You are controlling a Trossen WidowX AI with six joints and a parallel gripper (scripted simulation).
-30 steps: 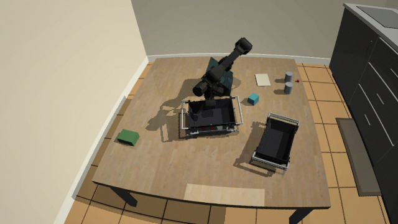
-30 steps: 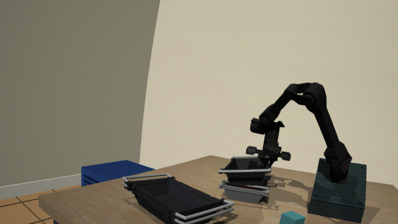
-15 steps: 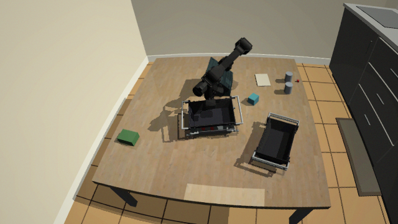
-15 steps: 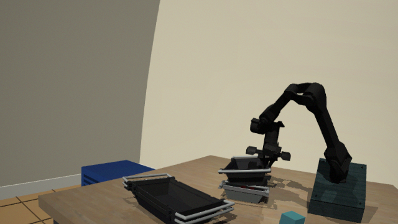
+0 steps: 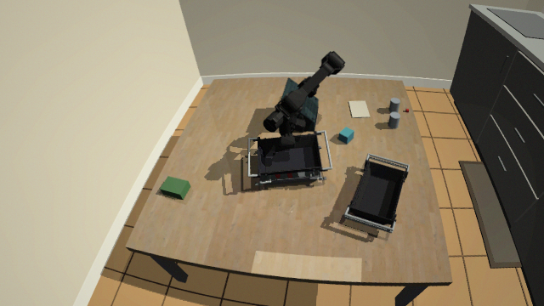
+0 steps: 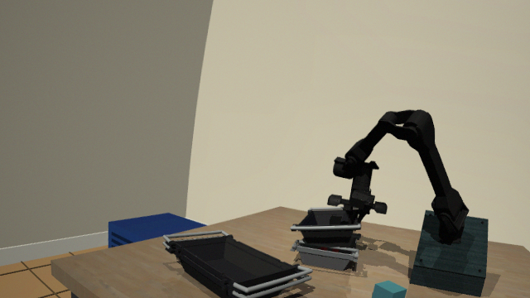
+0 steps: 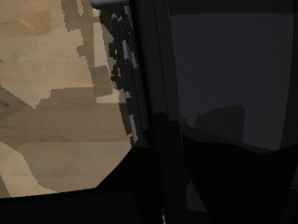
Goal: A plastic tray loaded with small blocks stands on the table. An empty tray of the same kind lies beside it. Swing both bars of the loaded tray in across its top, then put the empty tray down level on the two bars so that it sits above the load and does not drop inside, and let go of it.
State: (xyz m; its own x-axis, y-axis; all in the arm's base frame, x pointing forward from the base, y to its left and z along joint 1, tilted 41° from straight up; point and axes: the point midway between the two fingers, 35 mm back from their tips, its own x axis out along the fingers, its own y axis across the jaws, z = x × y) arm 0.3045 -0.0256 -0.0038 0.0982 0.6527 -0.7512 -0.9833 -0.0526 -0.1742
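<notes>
Now: gripper tip 7 cm short of the black tray, 1 cm to the right of it and 2 cm below it. Also, from my gripper tip: green block (20 cm ahead, 50 cm to the right, 8 cm below); then teal cube (16 cm behind, 26 cm to the left, 8 cm below); then beige pad (40 cm behind, 35 cm to the left, 10 cm below).
</notes>
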